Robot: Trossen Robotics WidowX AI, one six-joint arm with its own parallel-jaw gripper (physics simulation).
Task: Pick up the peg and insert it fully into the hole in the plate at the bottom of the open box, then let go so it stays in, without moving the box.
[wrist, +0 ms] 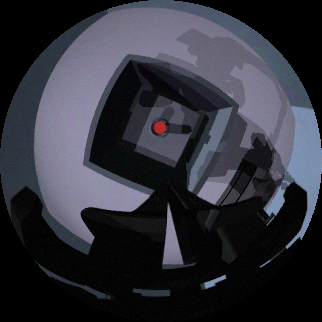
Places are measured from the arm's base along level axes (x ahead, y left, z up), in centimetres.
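Pixels of known places: gripper, fingertip midpoint: (166, 183).
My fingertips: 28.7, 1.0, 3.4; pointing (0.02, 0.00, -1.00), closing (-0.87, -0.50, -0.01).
Note:
Ahead of a thing's pixels: the offset from my fingertips to its middle, as dx, dy, dz. Level surfaces: height alone.
The red peg @[+3.2, -4.1, -7.1] (159, 127) shows as a round red end, seen end-on, within the ring of the hole in the plate @[+3.2, -4.1, -8.5] (172, 151). How deep it sits cannot be told from this angle. The plate lies at the bottom of the open box @[+3.2, -4.1, -7.0] (106, 110), whose walls stand around it. My gripper (166, 183) is shut with nothing between its fingertips. It is apart from the peg, and its tips show at the near rim of the box in the view.
A pale table top @[dz -11.9] (65, 120) surrounds the box, with shadows of the arm across its upper right part. Darker floor shows beyond the table's edges. A light blue area (307, 145) shows at the far right.

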